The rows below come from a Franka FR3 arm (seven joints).
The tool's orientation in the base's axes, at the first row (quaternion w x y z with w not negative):
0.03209, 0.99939, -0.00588, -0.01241
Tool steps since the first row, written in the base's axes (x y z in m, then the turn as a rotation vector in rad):
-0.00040, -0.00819, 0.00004, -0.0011, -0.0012, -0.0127
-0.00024, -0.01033, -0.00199, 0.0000, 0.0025, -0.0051
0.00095, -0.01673, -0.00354, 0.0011, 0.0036, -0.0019
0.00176, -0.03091, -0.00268, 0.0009, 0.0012, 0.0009
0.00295, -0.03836, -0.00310, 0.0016, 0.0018, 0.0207
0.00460, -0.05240, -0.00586, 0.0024, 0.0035, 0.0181
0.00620, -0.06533, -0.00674, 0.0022, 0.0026, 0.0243
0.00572, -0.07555, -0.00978, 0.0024, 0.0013, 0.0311
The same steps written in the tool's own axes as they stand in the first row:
-0.00030, 0.00818, 0.00049, -0.0008, 0.0004, 0.0128
-0.00006, 0.01018, 0.00265, 0.0001, -0.0028, 0.0049
0.00125, 0.01646, 0.00458, 0.0011, -0.0037, 0.0016
0.00221, 0.03065, 0.00461, 0.0009, -0.0011, -0.0010
0.00351, 0.03805, 0.00547, 0.0011, -0.0005, -0.0208
0.00540, 0.05186, 0.00908, 0.0019, -0.0024, -0.0183
0.00718, 0.06469, 0.01075, 0.0016, -0.0011, -0.0245
0.00690, 0.07470, 0.01445, 0.0016, 0.0007, -0.0312

